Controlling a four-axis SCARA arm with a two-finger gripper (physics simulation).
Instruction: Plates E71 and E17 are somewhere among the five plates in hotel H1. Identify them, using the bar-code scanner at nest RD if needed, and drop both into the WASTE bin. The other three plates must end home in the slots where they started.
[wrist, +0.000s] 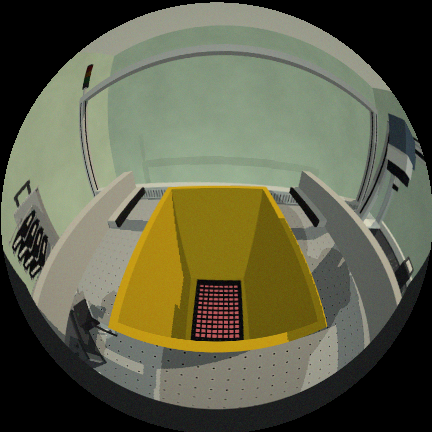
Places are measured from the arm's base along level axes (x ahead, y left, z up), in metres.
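Pixels of known places: gripper, between the fingertips: (216, 176).
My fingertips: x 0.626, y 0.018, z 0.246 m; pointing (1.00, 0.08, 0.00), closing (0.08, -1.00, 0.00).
Ahead of a thing's pixels: the offset from my fingertips to its top centre. "spot": to the spot under its first point. Level surfaces: height alone.
The yellow WASTE bin {0.024 m back, 0.002 m right, 0.033 m down} (215, 346) stands upright below the gripper, its opening facing up. A black plate with red wells {0.023 m back, 0.003 m right, 0.213 m down} (218, 310) lies at the bottom of the bin; no label can be read on it. My gripper (216, 176) is open above the bin, with one pale finger on each side and no plate between them. A pale rack {spot: 0.006 m ahead, 0.473 m left, 0.045 m down} (46, 209) holding several black plates shows at the far left; whether it is hotel H1 cannot be told. The scanner at nest RD cannot be made out for certain.
A dark stand-like device {0.122 m back, 0.212 m left, 0.150 m down} (86, 327) is at the lower left, close to the bin. A blue and white device (400, 145) stands at the right edge. A signal light (87, 76) and a grey frame (220, 51) are behind. The perforated deck {0.233 m down} (225, 377) surrounds the bin.
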